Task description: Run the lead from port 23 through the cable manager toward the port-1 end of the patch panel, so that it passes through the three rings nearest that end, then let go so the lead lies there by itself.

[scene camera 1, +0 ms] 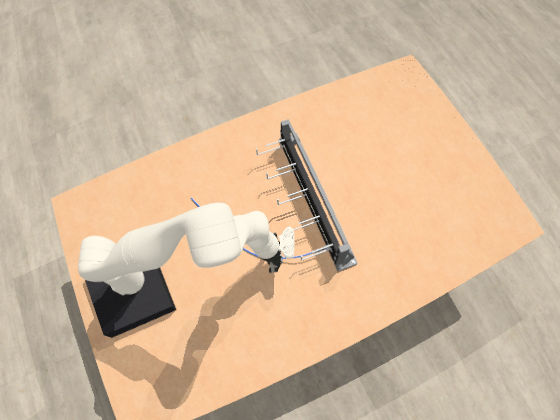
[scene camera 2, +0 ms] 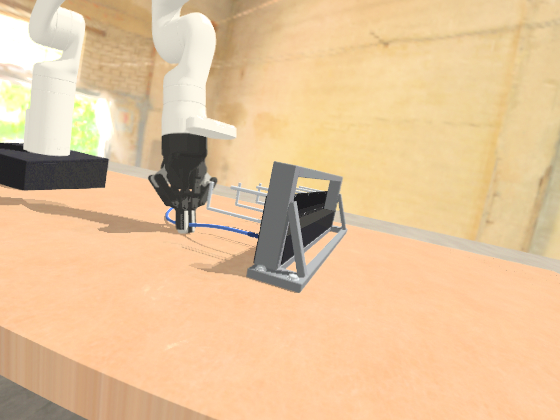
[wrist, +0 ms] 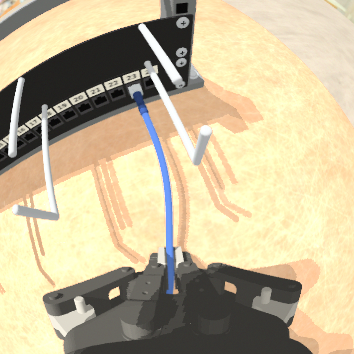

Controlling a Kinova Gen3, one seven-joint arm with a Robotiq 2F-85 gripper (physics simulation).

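The blue lead point(scene camera 1: 250, 253) point(scene camera 2: 225, 229) point(wrist: 166, 185) is plugged into port 23 of the black patch panel point(scene camera 1: 315, 200) point(wrist: 100, 65). My gripper point(scene camera 2: 185, 227) point(wrist: 169, 256) points down, shut on the lead a short way out from the port, low above the table. In the wrist view the lead runs between the white ring point(wrist: 172, 117) by port 24 and the ring point(wrist: 48, 165) by port 18, outside both. The three rings nearest the port-1 end point(scene camera 1: 270, 149) point(scene camera 1: 280, 173) point(scene camera 1: 290, 199) hold no lead. The arm hides part of the lead; its free end shows beyond the arm.
The panel's grey frame point(scene camera 2: 275, 215) stands upright on the wooden table point(scene camera 1: 425, 175) point(scene camera 2: 375, 325). The white rings stick out from the panel toward the arm, with open gaps between them. The black robot base point(scene camera 1: 145, 305) point(scene camera 2: 65, 170) stands at the table's opposite side.
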